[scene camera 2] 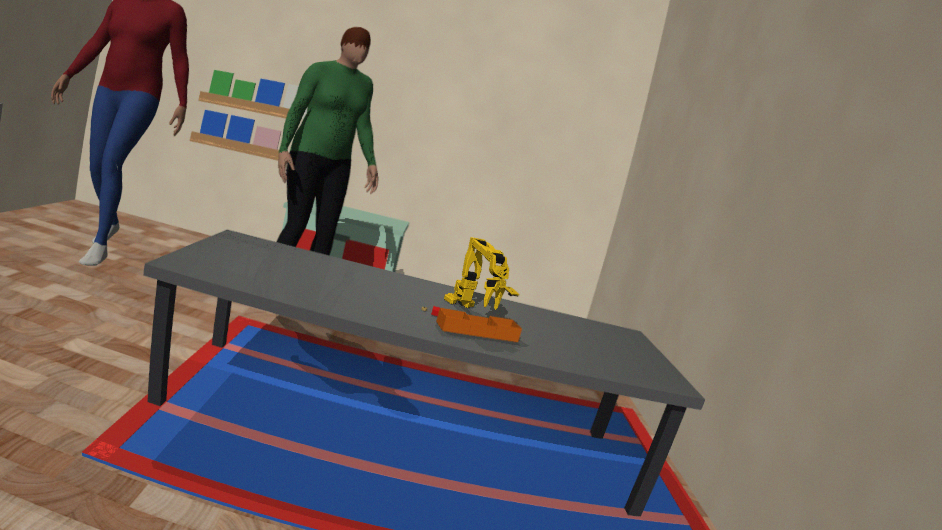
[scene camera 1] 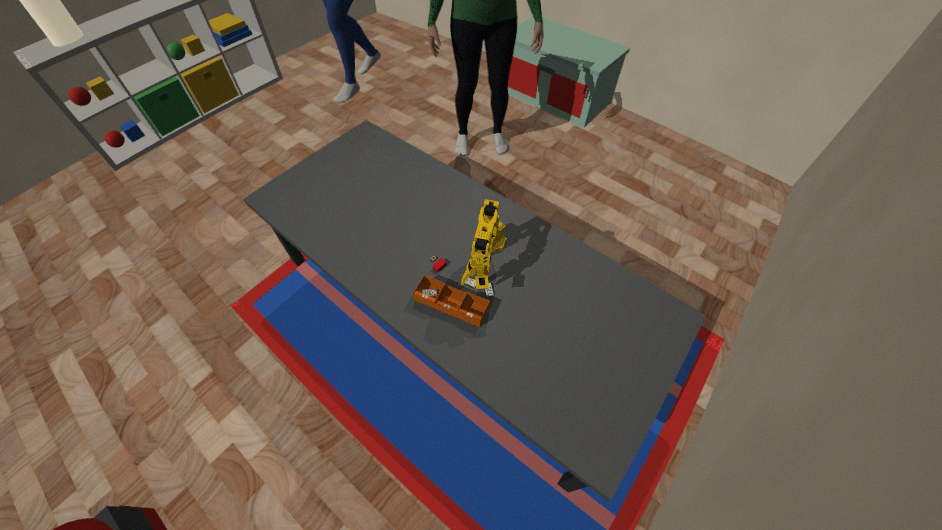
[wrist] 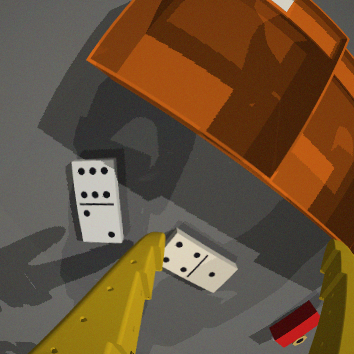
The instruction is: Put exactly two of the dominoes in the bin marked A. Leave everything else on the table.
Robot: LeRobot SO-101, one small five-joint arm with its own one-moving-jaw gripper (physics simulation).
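Frame: origin at the arm's base, x ahead, y left, z up, level; metres.
Seen in the pictures: hand, its tool point: (scene camera 2: pixel 495 308) (wrist: pixel 163 246); arm's base, origin of its link: (scene camera 2: pixel 458 303).
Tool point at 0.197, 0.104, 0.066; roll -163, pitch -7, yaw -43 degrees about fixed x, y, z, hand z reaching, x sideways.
Observation:
Offsets run from my tool point to a thing's top centre, as dx, dy, dz. "*": to the spot under its first point. Level surfaces: height alone.
The orange three-compartment bin {+0.092, -0.047, -0.019} (scene camera 1: pixel 457 315) (scene camera 2: pixel 474 326) (wrist: pixel 200 133) stands on the table. Its left-end compartment, bin A {* +0.088, -0.168, -0.059} (scene camera 1: pixel 426 283), holds a white domino {+0.113, -0.131, -0.052} (scene camera 1: pixel 432 292) in scene camera 1; the letters are too small to read. A six-two domino {-0.035, +0.020, -0.058} (wrist: pixel 97 200) (scene camera 1: pixel 489 288) and a four-one domino {-0.019, -0.051, -0.058} (wrist: pixel 202 261) (scene camera 1: pixel 471 282) lie flat on the table behind the bin's right part. My gripper (scene camera 1: pixel 474 284) (scene camera 2: pixel 492 307) (wrist: pixel 245 239) is open and empty above them. In the wrist view the four-one domino shows between the jaws, nearer the left jaw, whose tip covers its left edge.
A red block {-0.002, -0.184, -0.048} (scene camera 1: pixel 439 264) (scene camera 2: pixel 435 311) (wrist: pixel 295 325) and a small yellowish ring {-0.012, -0.224, -0.057} (scene camera 1: pixel 433 258) (scene camera 2: pixel 424 308) lie behind the bin's left end. The bin's raised walls and dividers stand close to the dominoes. The grey table {dz -0.066} (scene camera 1: pixel 559 382) (scene camera 2: pixel 296 270) extends widely around. People stand behind the table.

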